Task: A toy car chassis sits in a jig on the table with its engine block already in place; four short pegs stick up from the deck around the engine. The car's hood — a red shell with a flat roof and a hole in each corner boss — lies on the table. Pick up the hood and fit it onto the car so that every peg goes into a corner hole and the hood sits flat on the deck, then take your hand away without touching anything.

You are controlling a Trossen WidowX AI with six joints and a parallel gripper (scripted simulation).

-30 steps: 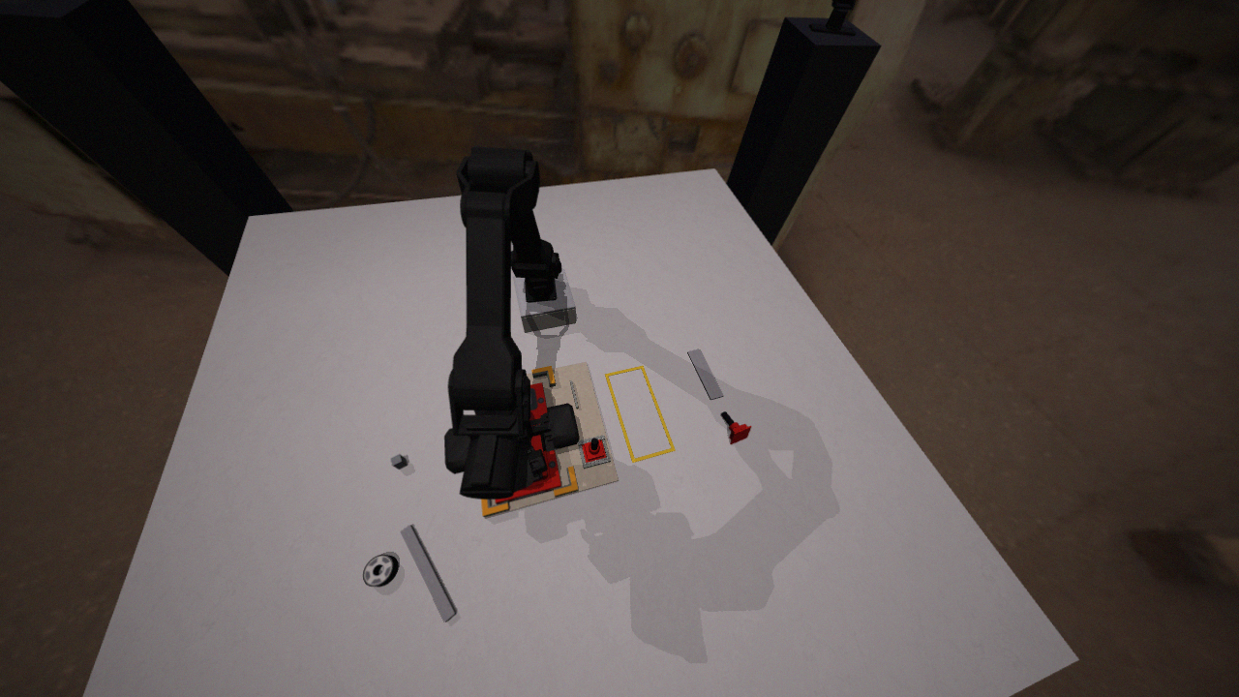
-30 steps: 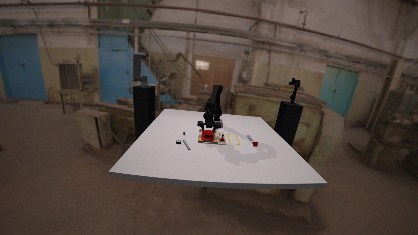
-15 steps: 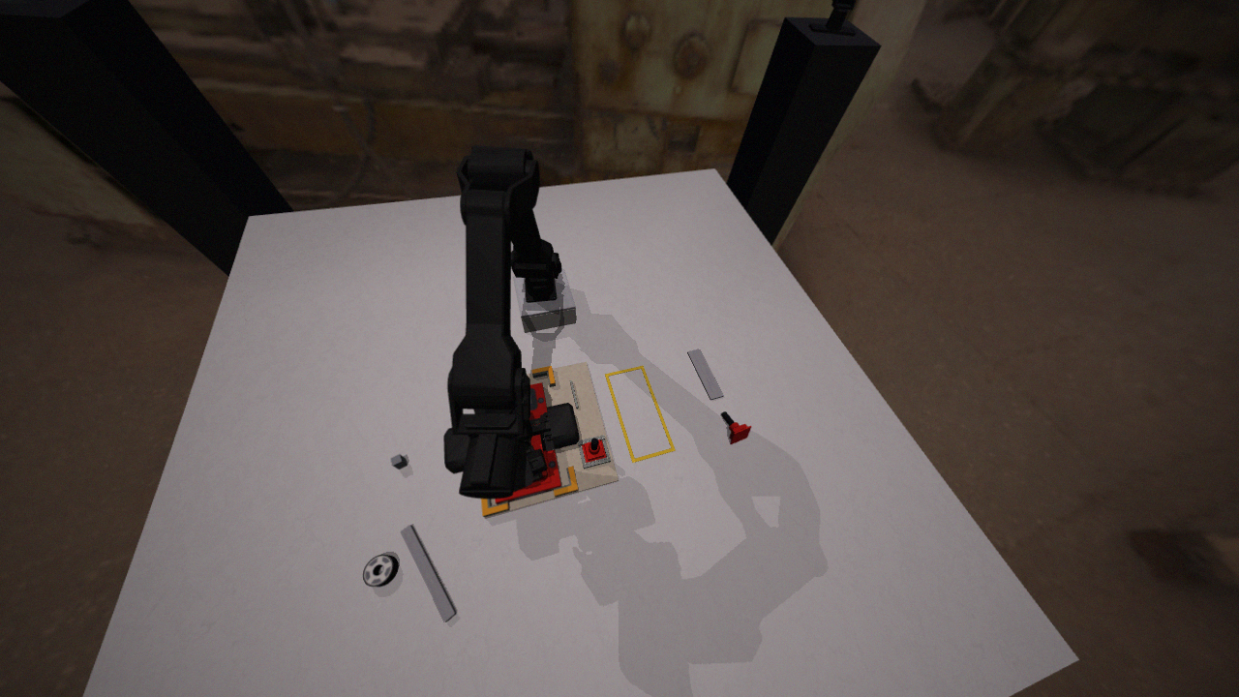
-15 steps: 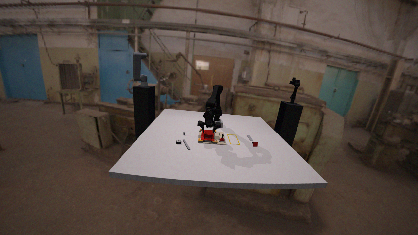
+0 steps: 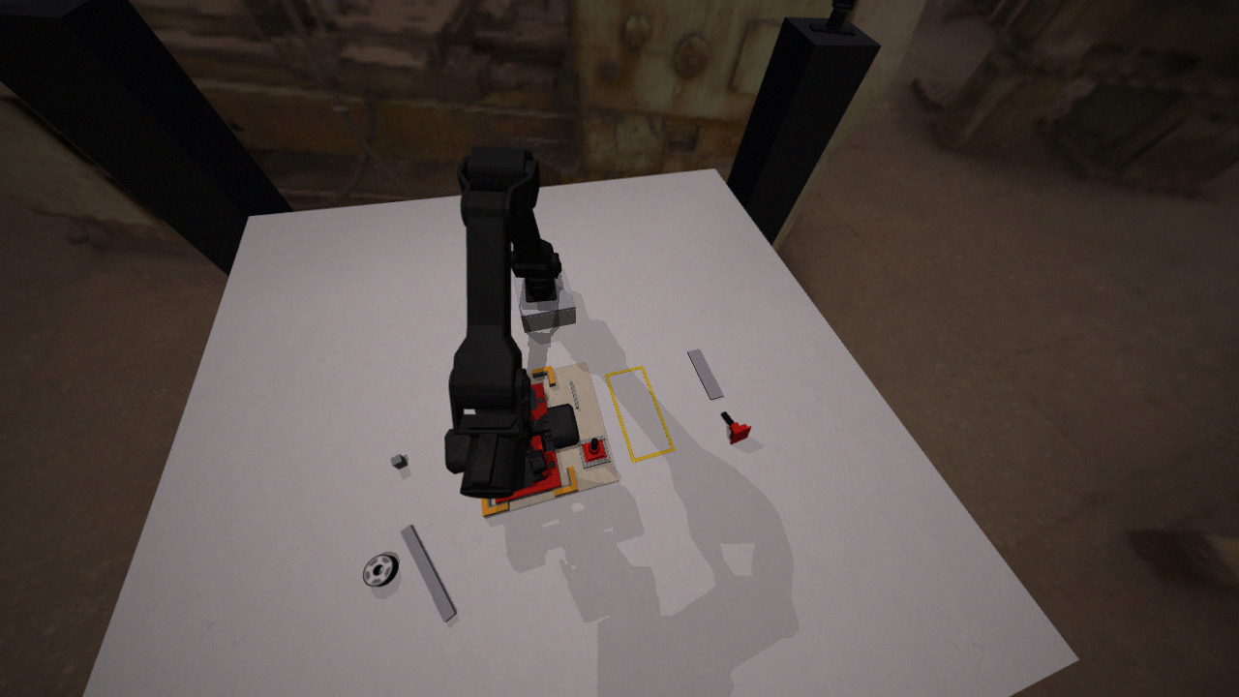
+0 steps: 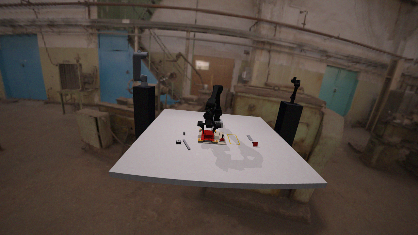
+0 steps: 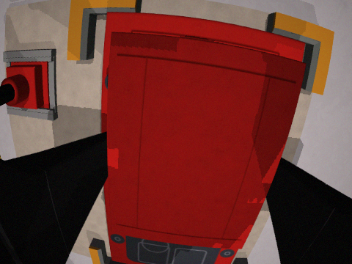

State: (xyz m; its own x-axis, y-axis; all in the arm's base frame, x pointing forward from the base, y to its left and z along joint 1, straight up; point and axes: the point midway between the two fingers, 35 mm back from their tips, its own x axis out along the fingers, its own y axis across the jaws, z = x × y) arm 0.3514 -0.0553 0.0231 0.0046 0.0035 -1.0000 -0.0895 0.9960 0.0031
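The grey engine block is 2 cm below my gripper tip. Round my gripper tip: red hood: 1 cm above; wheel: 21 cm to the right, 13 cm ahead, 4 cm below.
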